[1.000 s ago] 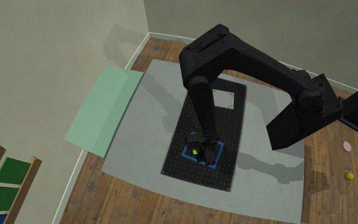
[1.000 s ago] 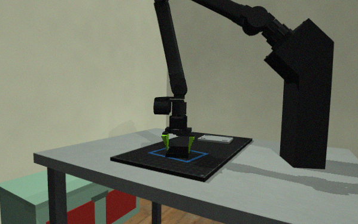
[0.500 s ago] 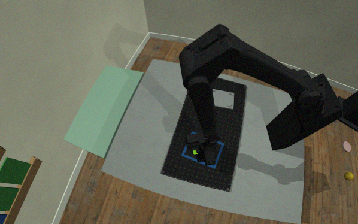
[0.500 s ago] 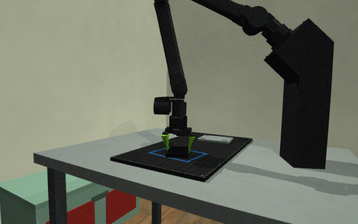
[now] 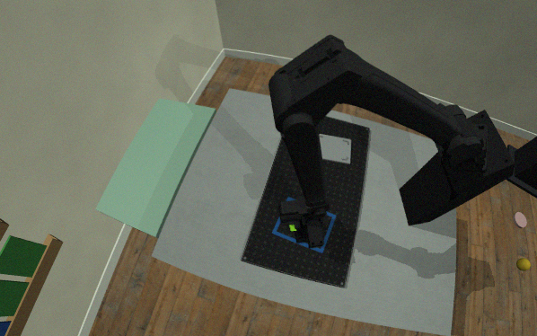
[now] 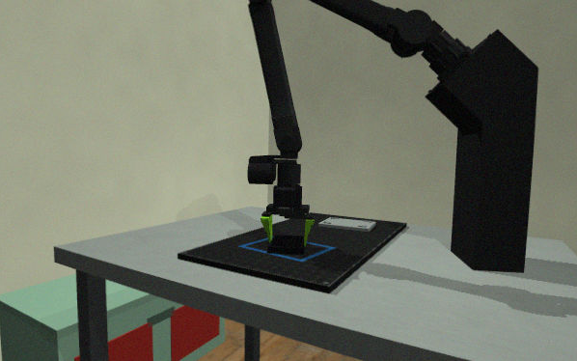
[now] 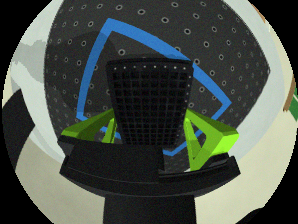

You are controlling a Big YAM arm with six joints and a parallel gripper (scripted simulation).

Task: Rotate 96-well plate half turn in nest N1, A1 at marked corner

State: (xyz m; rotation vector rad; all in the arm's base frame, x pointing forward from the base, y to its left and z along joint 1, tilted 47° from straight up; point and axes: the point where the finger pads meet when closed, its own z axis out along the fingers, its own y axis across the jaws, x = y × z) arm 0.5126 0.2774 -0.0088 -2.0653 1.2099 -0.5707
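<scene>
Right now my hand is 34 cm to the left of the plate nest N1, 5 cm short of it and 1 cm above it. Round my hand: black 96-well plate: right at my hand; A1 mark: 36 cm to the right, 14 cm ahead.
</scene>
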